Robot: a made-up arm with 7 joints. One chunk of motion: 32 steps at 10 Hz.
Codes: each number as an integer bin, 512 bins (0 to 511) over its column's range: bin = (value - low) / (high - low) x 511, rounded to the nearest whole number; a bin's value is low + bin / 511 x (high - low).
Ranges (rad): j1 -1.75..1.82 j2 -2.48..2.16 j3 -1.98..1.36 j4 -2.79..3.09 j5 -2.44..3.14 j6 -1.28..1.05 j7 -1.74..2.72
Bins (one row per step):
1: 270 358 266 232 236 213 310
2: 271 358 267 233 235 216 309
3: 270 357 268 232 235 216 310
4: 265 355 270 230 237 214 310
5: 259 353 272 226 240 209 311
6: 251 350 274 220 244 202 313
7: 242 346 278 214 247 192 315
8: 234 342 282 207 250 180 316
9: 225 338 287 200 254 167 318
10: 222 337 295 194 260 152 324
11: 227 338 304 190 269 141 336
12: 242 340 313 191 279 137 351
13: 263 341 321 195 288 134 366
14: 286 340 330 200 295 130 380
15: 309 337 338 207 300 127 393
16: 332 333 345 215 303 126 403
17: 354 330 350 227 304 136 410
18: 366 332 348 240 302 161 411
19: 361 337 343 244 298 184 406
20: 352 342 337 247 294 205 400
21: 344 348 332 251 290 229 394
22: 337 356 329 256 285 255 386
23: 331 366 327 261 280 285 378
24: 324 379 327 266 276 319 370
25: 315 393 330 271 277 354 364
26: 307 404 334 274 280 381 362
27: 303 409 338 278 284 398 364
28: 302 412 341 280 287 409 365
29: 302 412 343 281 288 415 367
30: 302 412 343 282 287 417 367
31: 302 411 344 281 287 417 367
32: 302 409 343 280 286 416 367
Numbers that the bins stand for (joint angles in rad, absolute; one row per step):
1: 0.1363 0.7707 -0.2414 -0.1204 0.1371 -0.3088 0.9657
2: 0.1433 0.7707 -0.2348 -0.1089 0.1261 -0.2951 0.9569
3: 0.1363 0.7616 -0.2283 -0.1204 0.1261 -0.2951 0.9657
4: 0.1014 0.7435 -0.2152 -0.1434 0.1480 -0.3042 0.9657
5: 0.0595 0.7253 -0.2022 -0.1895 0.1807 -0.3270 0.9744
6: 0.0036 0.6981 -0.1891 -0.2585 0.2244 -0.3589 0.9919
7: -0.0593 0.6618 -0.1629 -0.3275 0.2572 -0.4045 1.0093
8: -0.1152 0.6254 -0.1368 -0.4081 0.2899 -0.4593 1.0180
9: -0.1781 0.5891 -0.1041 -0.4886 0.3336 -0.5185 1.0355
10: -0.1990 0.5800 -0.0518 -0.5577 0.3991 -0.5869 1.0879
11: -0.1641 0.5891 0.0070 -0.6037 0.4974 -0.6371 1.1926
12: -0.0593 0.6073 0.0658 -0.5922 0.6066 -0.6553 1.3235
13: 0.0874 0.6164 0.1181 -0.5462 0.7049 -0.6690 1.4544
14: 0.2481 0.6073 0.1769 -0.4886 0.7813 -0.6872 1.5766
15: 0.4088 0.5800 0.2292 -0.4081 0.8359 -0.7009 1.6901
16: 0.5695 0.5437 0.2750 -0.3160 0.8687 -0.7055 1.7774
17: 0.7232 0.5165 0.3077 -0.1779 0.8796 -0.6599 1.8385
18: 0.8070 0.5346 0.2946 -0.0284 0.8578 -0.5459 1.8472
19: 0.7721 0.5800 0.2619 0.0177 0.8141 -0.4410 1.8036
20: 0.7092 0.6254 0.2227 0.0522 0.7704 -0.3453 1.7512
21: 0.6533 0.6799 0.1900 0.0982 0.7267 -0.2358 1.6988
22: 0.6044 0.7526 0.1704 0.1558 0.6721 -0.1173 1.6290
23: 0.5625 0.8434 0.1573 0.2133 0.6175 0.0195 1.5592
24: 0.5136 0.9614 0.1573 0.2708 0.5739 0.1745 1.4894
25: 0.4507 1.0885 0.1769 0.3284 0.5848 0.3341 1.4370
26: 0.3948 1.1884 0.2031 0.3629 0.6175 0.4572 1.4195
27: 0.3668 1.2338 0.2292 0.4089 0.6612 0.5348 1.4370
28: 0.3599 1.2611 0.2488 0.4319 0.6940 0.5849 1.4457
29: 0.3599 1.2611 0.2619 0.4434 0.7049 0.6123 1.4632
30: 0.3599 1.2611 0.2619 0.4549 0.6940 0.6214 1.4632
31: 0.3599 1.2520 0.2685 0.4434 0.6940 0.6214 1.4632
32: 0.3599 1.2338 0.2619 0.4319 0.6831 0.6168 1.4632

